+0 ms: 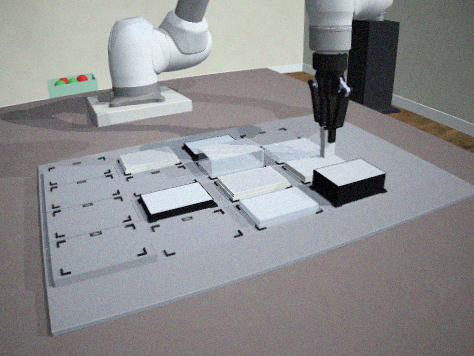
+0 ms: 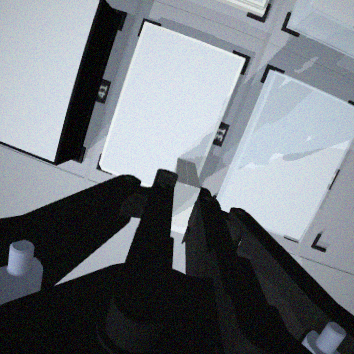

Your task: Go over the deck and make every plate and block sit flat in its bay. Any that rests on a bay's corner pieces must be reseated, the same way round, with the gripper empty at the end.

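Observation:
My gripper is shut and empty, over one end of a cream plate. Corner pieces show just outside this plate's corners. Beside it are a tall black block with a white top and a pale plate. A white plate, a layered cream plate and a clear block lie nearby. Further left are a black-sided plate and a cream plate. A dark-edged plate is partly behind the clear block. Small tilts cannot be told.
The grey deck has bays with black corner pieces, several without plates at its left. A white robot arm stands on a pale base behind. A green box with red and green balls is at back left, a black pedestal at back right.

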